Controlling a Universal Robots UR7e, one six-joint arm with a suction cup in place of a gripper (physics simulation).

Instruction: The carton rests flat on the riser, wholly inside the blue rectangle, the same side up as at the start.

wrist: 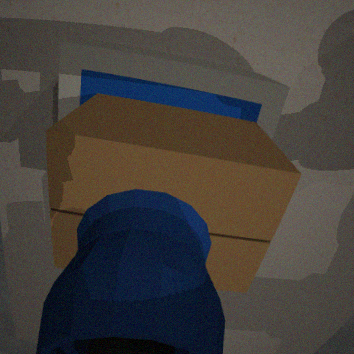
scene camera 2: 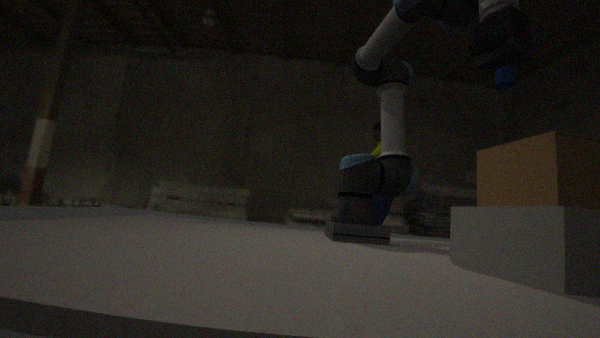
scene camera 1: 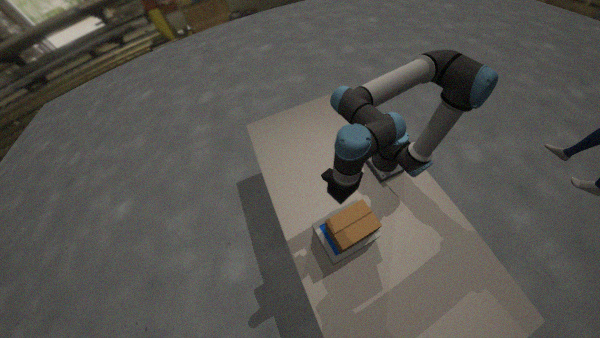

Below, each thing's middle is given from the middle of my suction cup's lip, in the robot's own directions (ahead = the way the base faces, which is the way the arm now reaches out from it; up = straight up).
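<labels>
I see the brown carton (scene camera 2: 548,169), which is 190 mm below my suction cup and 80 mm to the left of it. There is also the riser (scene camera 1: 325,240), 320 mm below my suction cup and 70 mm to the left of it. Going by their middles, the brown carton is the nearest to my suction cup of the things named here.
</labels>
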